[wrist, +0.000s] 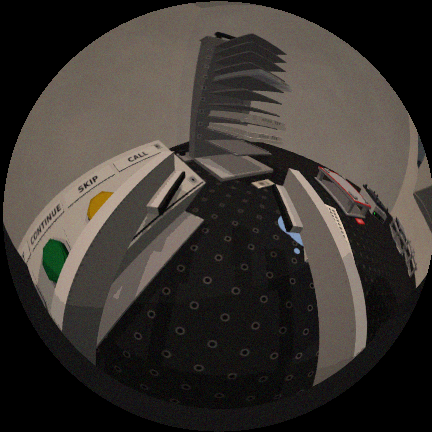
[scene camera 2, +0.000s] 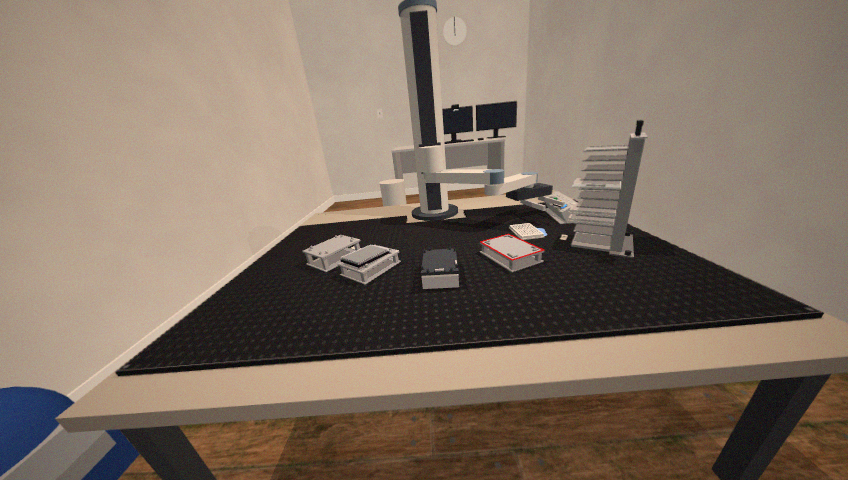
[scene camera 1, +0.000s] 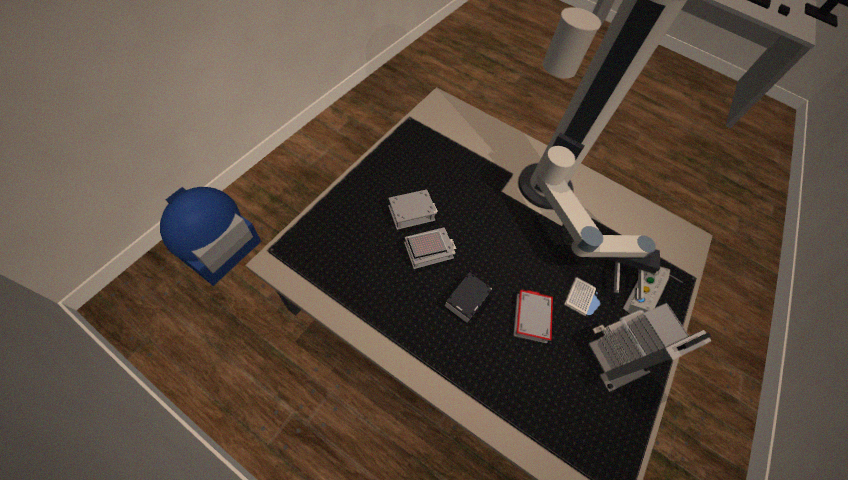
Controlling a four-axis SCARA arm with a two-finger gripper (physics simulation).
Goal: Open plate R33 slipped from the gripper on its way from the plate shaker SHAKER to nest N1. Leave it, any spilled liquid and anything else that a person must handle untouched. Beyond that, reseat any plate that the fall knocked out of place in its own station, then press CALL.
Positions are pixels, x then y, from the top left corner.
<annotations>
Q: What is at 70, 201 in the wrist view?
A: A button box.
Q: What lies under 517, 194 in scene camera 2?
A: My gripper.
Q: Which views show my gripper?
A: The wrist view, scene camera 2 and scene camera 1: all of them.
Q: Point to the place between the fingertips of my gripper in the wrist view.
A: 230, 168
</annotations>
